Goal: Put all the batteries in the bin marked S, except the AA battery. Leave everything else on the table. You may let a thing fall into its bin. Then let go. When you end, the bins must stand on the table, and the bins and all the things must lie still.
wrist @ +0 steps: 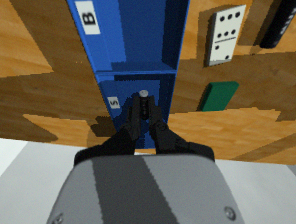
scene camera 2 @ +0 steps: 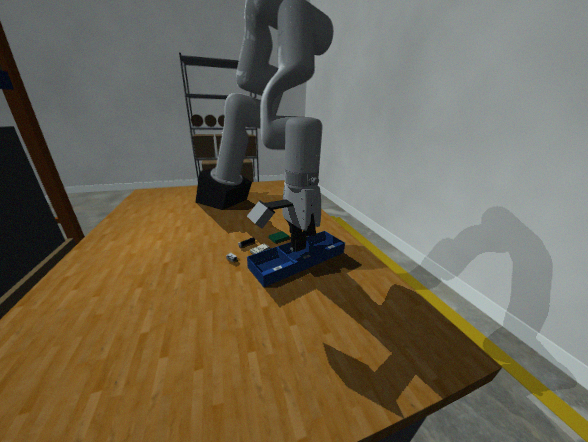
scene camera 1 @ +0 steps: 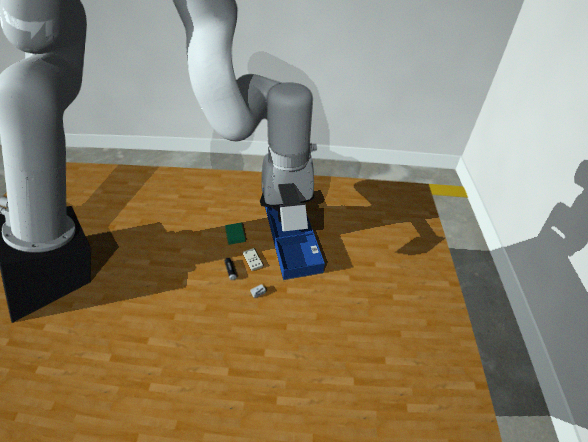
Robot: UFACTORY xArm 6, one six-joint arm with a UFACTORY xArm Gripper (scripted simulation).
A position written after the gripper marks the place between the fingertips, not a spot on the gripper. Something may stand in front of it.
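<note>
Scene camera 1 has the gripper [scene camera 1: 287, 221] and a long blue bin [scene camera 1: 298, 253] in it. On scene camera 2 you'd see the bin [scene camera 2: 270, 266] again, plus the gripper [scene camera 2: 298, 248]. And the wrist view shows a green block [wrist: 218, 94], a white domino [wrist: 225, 28], the bin [wrist: 142, 52] and the gripper [wrist: 144, 104].
</note>
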